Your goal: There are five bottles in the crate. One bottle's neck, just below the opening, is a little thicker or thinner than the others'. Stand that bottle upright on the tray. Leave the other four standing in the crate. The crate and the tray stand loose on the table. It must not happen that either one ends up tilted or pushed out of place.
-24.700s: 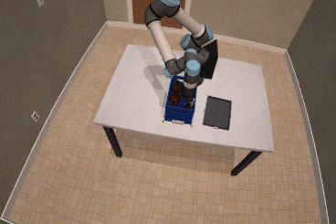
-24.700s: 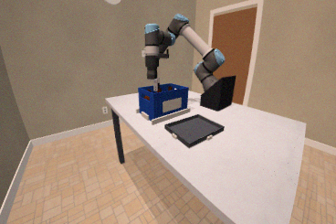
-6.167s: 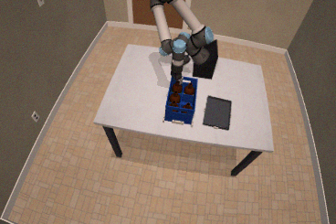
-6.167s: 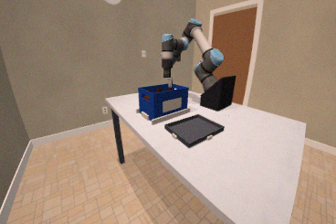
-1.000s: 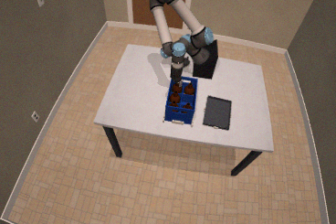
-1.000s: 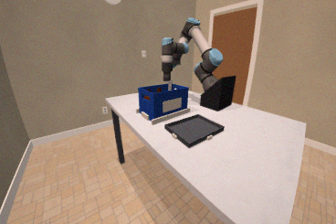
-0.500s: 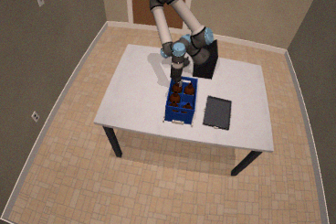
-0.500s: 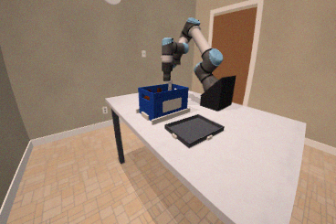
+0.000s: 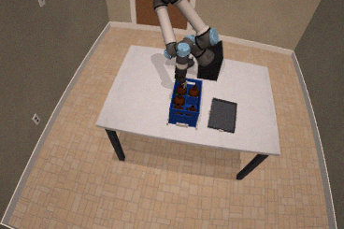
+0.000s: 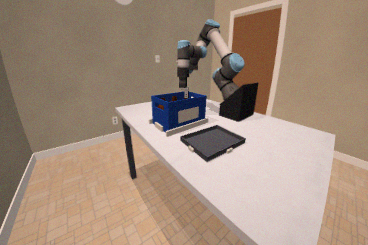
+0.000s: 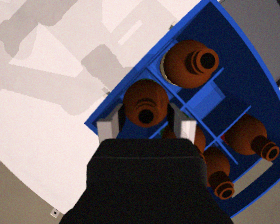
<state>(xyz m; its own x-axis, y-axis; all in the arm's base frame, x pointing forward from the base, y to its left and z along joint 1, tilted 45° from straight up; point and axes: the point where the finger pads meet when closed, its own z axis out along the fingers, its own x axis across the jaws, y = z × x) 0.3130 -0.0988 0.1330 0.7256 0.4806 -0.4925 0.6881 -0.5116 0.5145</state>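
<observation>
My hand is 90 mm short of the blue crate, 80 mm above it and 40 mm to the right of it. Also, from my hand: dark tray: 320 mm to the left, 150 mm below, 110 mm ahead; bottle: 180 mm ahead, 80 mm below, 10 mm to the right.
</observation>
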